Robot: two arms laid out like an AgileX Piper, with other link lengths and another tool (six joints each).
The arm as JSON. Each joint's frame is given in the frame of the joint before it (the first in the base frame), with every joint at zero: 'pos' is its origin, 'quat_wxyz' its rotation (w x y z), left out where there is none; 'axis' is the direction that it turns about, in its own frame. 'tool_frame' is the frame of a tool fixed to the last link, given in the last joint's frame.
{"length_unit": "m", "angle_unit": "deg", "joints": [
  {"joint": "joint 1", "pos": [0.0, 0.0, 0.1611], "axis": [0.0, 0.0, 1.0]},
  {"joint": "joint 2", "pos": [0.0, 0.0, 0.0], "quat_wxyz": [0.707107, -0.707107, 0.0, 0.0], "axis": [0.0, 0.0, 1.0]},
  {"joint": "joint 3", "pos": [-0.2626, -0.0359, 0.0], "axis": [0.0, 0.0, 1.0]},
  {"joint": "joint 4", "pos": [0.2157, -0.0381, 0.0], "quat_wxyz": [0.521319, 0.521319, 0.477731, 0.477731], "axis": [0.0, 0.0, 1.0]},
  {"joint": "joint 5", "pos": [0.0, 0.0, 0.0], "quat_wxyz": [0.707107, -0.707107, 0.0, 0.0], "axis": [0.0, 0.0, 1.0]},
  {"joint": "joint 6", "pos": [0.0, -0.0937, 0.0], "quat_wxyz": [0.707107, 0.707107, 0.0, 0.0], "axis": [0.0, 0.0, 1.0]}
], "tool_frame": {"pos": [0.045, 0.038, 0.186], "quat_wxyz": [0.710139, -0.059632, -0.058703, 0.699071]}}
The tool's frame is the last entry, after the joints.
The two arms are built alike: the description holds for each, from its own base.
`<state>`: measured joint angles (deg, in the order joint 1, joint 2, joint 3, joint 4, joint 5, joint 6); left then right.
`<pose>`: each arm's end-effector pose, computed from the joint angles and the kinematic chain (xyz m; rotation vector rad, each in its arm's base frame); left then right.
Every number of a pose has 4 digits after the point. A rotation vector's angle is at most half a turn.
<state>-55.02 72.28 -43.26 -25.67 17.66 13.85 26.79 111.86 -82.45 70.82 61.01 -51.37</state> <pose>0.1904 -0.2861 0.1308 1.9475 0.7980 0.1321 0.2192 0.3949 0.1922 -0.9860 -2.0608 -1.4363</pose>
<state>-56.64 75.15 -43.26 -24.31 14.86 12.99 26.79 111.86 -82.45 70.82 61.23 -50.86</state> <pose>0.1927 -0.2937 0.1210 1.9649 0.7817 0.1441 0.2181 0.3950 0.1930 -0.9919 -2.0538 -1.4292</pose>
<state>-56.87 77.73 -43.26 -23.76 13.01 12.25 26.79 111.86 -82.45 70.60 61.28 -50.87</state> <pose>0.1970 -0.2959 0.1101 1.9775 0.7975 0.1530 0.2177 0.3944 0.1922 -0.9896 -2.0579 -1.4264</pose>
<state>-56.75 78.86 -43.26 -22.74 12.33 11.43 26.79 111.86 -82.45 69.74 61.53 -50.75</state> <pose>0.2003 -0.2951 0.1048 1.9865 0.8048 0.1627 0.2158 0.3922 0.1892 -0.9826 -2.0718 -1.4133</pose>
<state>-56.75 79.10 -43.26 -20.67 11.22 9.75 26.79 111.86 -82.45 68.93 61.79 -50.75</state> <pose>0.2055 -0.2956 0.1062 1.9774 0.8008 0.1825 0.2140 0.3900 0.1863 -0.9737 -2.0860 -1.4016</pose>
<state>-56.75 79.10 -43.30 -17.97 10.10 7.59 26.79 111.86 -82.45 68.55 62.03 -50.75</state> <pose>0.2114 -0.2962 0.1095 1.9646 0.7923 0.2050 0.2126 0.3888 0.1852 -0.9678 -2.0919 -1.3947</pose>
